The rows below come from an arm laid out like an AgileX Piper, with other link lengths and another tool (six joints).
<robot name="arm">
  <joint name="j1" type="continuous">
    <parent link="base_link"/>
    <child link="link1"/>
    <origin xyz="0 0 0.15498"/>
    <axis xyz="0 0 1"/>
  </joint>
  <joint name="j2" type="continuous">
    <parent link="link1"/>
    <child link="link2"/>
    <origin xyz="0 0 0"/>
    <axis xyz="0 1 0"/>
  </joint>
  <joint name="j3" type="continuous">
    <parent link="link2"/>
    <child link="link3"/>
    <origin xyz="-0.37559 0 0.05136"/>
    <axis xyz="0 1 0"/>
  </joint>
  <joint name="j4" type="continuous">
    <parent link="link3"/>
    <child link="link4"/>
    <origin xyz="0.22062 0 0.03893"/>
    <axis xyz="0.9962 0 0.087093"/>
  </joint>
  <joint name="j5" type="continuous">
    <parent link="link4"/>
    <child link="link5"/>
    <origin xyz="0 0 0"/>
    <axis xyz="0 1 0"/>
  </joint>
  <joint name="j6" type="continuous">
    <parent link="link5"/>
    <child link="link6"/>
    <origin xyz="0.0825 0 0.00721"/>
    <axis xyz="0.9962 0 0.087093"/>
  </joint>
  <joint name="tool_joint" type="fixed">
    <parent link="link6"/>
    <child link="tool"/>
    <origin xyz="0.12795 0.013 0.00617" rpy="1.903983 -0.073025 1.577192"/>
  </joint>
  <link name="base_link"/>
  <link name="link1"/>
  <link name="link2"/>
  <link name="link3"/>
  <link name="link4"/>
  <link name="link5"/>
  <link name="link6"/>
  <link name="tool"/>
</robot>
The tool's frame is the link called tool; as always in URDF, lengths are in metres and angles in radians. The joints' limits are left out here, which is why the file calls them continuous.
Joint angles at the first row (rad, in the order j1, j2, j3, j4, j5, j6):
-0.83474, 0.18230, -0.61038, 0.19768, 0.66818, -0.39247
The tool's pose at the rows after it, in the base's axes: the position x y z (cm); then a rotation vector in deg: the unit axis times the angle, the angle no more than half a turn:
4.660 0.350 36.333 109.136 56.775 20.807
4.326 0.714 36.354 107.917 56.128 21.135
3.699 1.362 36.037 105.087 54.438 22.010
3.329 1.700 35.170 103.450 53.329 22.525
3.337 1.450 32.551 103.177 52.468 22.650
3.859 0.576 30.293 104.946 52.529 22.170
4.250 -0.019 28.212 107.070 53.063 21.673
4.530 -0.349 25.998 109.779 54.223 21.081
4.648 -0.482 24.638 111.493 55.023 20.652
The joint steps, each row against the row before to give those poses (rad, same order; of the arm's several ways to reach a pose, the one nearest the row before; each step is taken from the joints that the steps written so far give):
0.00002, -0.00221, 0.00000, -0.00085, -0.00113, 0.00001
-0.00002, -0.02478, 0.00183, 0.00001, -0.00127, 0.00088
0.00001, -0.05894, 0.02338, 0.00316, -0.02236, -0.00001
0.00000, -0.04905, 0.03609, 0.00188, -0.02170, 0.00001
0.00001, -0.05936, 0.09541, 0.00000, -0.04783, 0.00000
0.00001, -0.00479, 0.08581, -0.00103, -0.05360, -0.00087
-0.00003, -0.00001, 0.06764, 0.00009, -0.03079, -0.00008
-0.00002, 0.00001, 0.05779, 0.00101, -0.00669, -0.00002
0.00005, -0.00002, 0.03327, -0.00011, -0.00026, 0.00010

